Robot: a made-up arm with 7 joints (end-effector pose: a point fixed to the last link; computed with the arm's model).
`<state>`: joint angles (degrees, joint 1 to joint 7).
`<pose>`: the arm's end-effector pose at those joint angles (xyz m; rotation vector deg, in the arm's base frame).
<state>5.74 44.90 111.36 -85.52 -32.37 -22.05 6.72</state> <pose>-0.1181 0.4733 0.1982 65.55 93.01 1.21</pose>
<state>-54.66 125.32 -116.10 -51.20 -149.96 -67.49 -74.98</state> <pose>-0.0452 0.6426 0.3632 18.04 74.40 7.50</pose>
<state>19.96 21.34 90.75 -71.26 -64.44 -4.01 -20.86</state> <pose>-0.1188 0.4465 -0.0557 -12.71 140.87 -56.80</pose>
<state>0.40 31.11 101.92 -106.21 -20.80 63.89 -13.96</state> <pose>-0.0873 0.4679 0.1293 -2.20 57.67 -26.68</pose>
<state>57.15 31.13 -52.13 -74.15 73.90 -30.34 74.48</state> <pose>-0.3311 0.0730 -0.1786 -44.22 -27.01 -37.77</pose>
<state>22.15 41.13 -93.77 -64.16 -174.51 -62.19 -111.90</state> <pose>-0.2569 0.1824 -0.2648 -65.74 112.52 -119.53</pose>
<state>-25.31 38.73 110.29 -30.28 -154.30 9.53 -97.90</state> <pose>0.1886 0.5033 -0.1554 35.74 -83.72 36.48</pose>
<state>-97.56 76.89 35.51 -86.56 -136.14 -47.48 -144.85</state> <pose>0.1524 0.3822 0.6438 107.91 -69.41 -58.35</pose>
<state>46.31 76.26 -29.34 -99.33 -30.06 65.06 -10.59</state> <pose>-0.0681 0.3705 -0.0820 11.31 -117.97 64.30</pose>
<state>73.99 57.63 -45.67 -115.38 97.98 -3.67 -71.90</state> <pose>-0.2782 0.1414 -0.0049 -30.65 15.74 -162.71</pose>
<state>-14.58 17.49 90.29 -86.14 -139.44 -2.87 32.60</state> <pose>0.1654 0.4328 -0.0773 4.71 136.26 -49.02</pose>
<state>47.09 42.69 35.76 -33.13 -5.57 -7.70 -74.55</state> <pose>-0.2526 0.4595 -0.0623 31.33 -118.02 84.15</pose>
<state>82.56 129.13 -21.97 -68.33 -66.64 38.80 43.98</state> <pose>0.0655 0.5937 0.2139 -8.56 -88.21 25.58</pose>
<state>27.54 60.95 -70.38 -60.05 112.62 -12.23 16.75</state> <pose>-0.1750 0.4074 -0.1923 -40.35 28.73 -85.42</pose>
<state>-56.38 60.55 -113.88 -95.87 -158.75 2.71 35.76</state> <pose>0.3465 0.2425 -0.1722 -75.31 -25.19 -46.63</pose>
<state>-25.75 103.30 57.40 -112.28 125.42 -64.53 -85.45</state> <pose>0.0030 0.3227 0.5822 123.66 -15.48 23.76</pose>
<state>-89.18 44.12 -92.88 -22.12 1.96 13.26 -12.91</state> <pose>0.6813 0.1102 0.2248 -74.94 -133.58 54.26</pose>
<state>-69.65 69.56 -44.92 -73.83 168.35 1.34 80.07</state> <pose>0.5828 0.2761 0.2850 -63.63 -116.59 -47.36</pose>
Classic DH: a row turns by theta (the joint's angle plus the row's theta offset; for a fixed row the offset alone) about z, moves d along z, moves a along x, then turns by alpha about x. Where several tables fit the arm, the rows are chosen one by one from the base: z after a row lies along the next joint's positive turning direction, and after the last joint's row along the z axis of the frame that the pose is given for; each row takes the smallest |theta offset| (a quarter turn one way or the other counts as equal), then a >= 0, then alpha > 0; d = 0 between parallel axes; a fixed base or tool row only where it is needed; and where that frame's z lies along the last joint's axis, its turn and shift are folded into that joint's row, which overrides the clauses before.
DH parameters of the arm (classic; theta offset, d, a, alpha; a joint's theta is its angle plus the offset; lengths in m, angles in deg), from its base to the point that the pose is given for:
base (fixed): 0 0.2539 0.028 -70
joint 1: -90 0.032 0.0002 -90
joint 2: 70 -0.046 0.03 90
joint 3: 90 -0.387 0.069 -90
joint 4: 0 -0.007 -0.036 90
joint 5: 0 -0.213 0.012 -90
joint 6: 0 0.01 0.022 90
joint 7: 52.61 -0.0569 0.0178 47.39
tool (fixed): 155.48 0.0294 0 0

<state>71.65 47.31 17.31 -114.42 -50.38 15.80 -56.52</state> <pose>-0.1313 0.2902 0.0042 -20.57 -100.34 35.74</pose>
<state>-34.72 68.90 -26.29 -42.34 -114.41 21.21 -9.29</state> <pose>0.4310 0.4878 0.0394 -15.56 -125.32 -22.08</pose>
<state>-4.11 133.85 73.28 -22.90 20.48 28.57 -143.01</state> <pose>0.0105 0.4215 0.7641 25.05 -176.29 7.77</pose>
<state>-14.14 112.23 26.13 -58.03 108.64 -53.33 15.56</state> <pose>0.0992 0.4971 0.5924 128.89 -44.96 -20.63</pose>
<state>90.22 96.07 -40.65 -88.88 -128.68 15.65 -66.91</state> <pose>-0.3365 0.4550 0.2242 -56.93 26.02 -40.95</pose>
